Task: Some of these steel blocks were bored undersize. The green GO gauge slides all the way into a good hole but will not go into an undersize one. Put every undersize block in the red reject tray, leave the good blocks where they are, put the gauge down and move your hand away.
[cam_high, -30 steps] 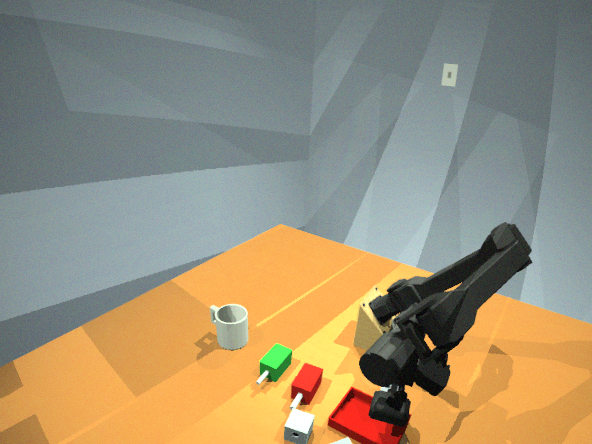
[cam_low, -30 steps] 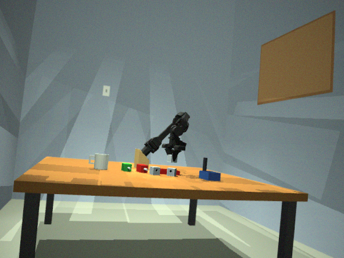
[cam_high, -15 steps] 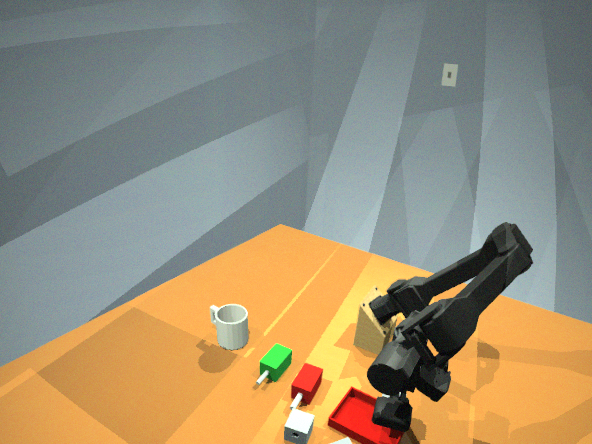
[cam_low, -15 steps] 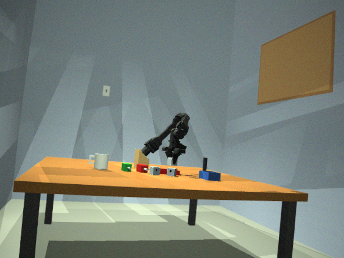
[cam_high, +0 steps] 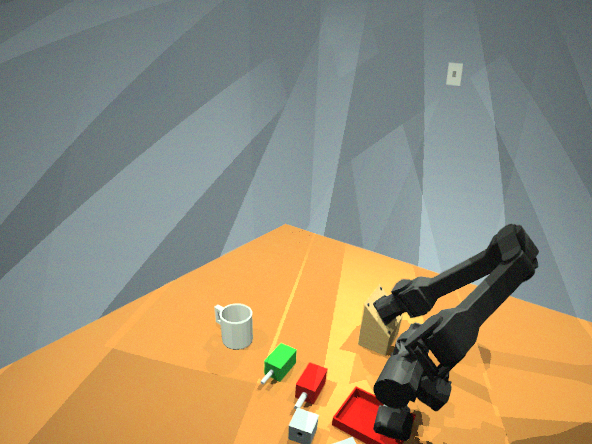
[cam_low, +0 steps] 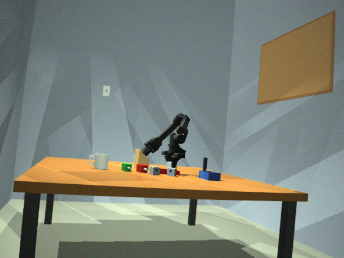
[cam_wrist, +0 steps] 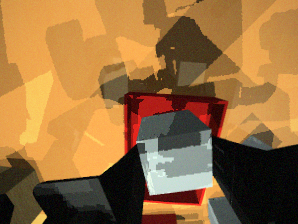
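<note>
Right now the red reject tray is 30 mm to the right of my gripper tip, 30 mm below it and 10 mm ahead of it. The rest, counted from my gripper tip: green GO gauge (270 mm to the right, 50 mm ahead, 10 mm below); then red-handled gauge (180 mm to the right, 50 mm ahead, 10 mm below); then steel block (130 mm to the right, 120 mm ahead, 10 mm below).
</note>
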